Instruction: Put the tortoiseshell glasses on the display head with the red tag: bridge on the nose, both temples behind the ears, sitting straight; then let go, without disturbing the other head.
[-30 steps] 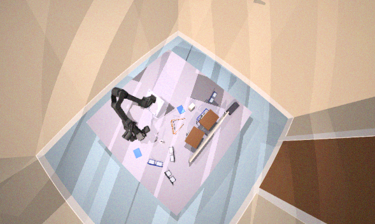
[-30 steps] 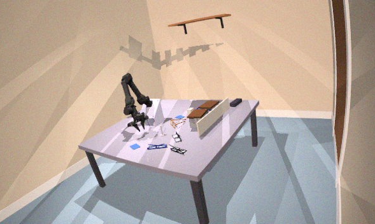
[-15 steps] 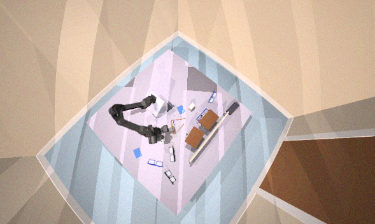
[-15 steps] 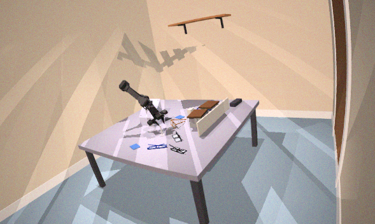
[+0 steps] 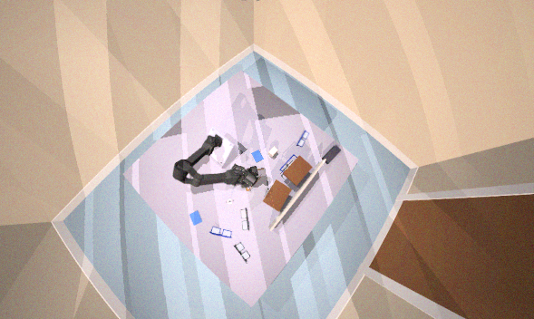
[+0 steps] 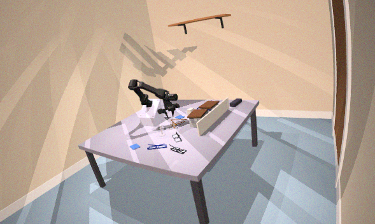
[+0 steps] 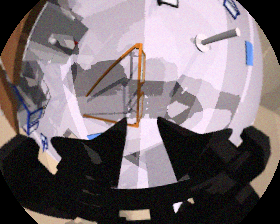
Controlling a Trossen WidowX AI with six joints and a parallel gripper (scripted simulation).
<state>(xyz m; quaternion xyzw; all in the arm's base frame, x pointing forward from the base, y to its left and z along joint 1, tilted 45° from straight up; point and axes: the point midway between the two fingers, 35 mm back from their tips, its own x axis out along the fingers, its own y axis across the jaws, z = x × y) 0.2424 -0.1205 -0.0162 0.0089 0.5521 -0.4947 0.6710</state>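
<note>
The small stand is 20 mm ahead of my gripper tip, 190 mm to the right of it and 50 mm below it. Round my gripper tip: long beige board: 360 mm ahead, 120 mm to the left, 20 mm below; then display head: 230 mm ahead, 20 mm to the left, 20 mm below; then white cube: 60 mm ahead, 270 mm to the left, 50 mm below.
</note>
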